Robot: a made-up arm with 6 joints.
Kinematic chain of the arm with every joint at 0, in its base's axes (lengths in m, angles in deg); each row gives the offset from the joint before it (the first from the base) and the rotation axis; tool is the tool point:
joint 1: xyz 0 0 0.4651 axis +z
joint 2: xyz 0 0 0 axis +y
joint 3: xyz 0 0 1.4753 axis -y
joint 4: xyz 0 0 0 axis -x
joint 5: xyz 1.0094 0 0 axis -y
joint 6: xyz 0 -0.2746 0 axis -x
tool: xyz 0 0 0
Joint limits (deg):
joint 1: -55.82..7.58
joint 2: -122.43..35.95
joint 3: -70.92..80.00
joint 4: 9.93..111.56
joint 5: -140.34..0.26
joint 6: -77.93..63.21
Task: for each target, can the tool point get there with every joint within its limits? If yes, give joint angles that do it. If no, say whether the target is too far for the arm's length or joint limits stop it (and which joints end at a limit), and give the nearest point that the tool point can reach.
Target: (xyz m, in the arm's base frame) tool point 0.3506 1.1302 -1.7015
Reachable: no: joint limits stop it (at a limit: joint 1, joint 2, joint 3, joint 4) | nearest point -1.0855 1.7781 -0.9473 | short by 1.747 m
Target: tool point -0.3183 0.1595 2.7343
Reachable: yes | joints -49.81 -28.17 27.80 59.29 -49.51 28.86
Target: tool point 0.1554 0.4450 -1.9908
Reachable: no: joint limits stop it (at a limit: joint 1, joint 2, joint 3) | nearest point -1.1218 1.7470 -0.9602 | short by 2.095 m
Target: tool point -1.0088 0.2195 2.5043
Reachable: yes | joints -26.93 -45.83 36.01 17.97 -76.66 -44.17
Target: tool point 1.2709 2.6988 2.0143
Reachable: no: too far | nearest point 1.5884 0.3132 2.0143 | short by 2.407 m
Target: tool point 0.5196 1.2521 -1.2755
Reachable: no: joint limits stop it (at a limit: joint 1, joint 2, joint 3, joint 4) | nearest point -1.0855 1.7781 -0.9473 | short by 1.721 m
